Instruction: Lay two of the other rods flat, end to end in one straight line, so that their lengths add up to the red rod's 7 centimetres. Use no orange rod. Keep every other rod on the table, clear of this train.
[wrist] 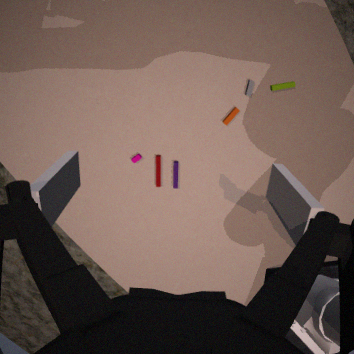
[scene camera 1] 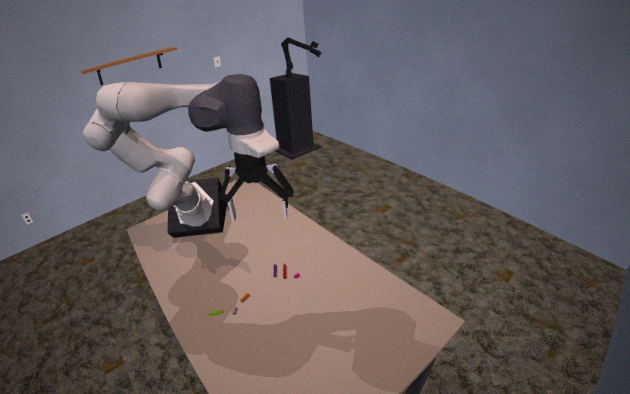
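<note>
The red rod [scene camera 1: 285, 271] [wrist: 158, 171] lies flat, with the slightly shorter purple rod [scene camera 1: 275, 270] [wrist: 175, 174] beside it, roughly parallel and apart. The short magenta rod [scene camera 1: 297, 275] [wrist: 136, 158] lies on the red rod's other side. The orange rod [scene camera 1: 245, 297] [wrist: 231, 116], the grey rod [scene camera 1: 234, 310] [wrist: 249, 88] and the lime green rod [scene camera 1: 215, 313] [wrist: 283, 86] lie apart from one another, farther off. My gripper [scene camera 1: 259, 211] [wrist: 174, 173] is wide open and empty, high above the table; in the wrist view the red and purple rods show between its fingers.
The table [scene camera 1: 380, 290] [wrist: 100, 110] bears all the rods; the arm's shadow falls across parts of it. The black robot base [scene camera 1: 196, 232] stands at the table's far end. A black pedestal [scene camera 1: 292, 115] stands on the floor behind the table.
</note>
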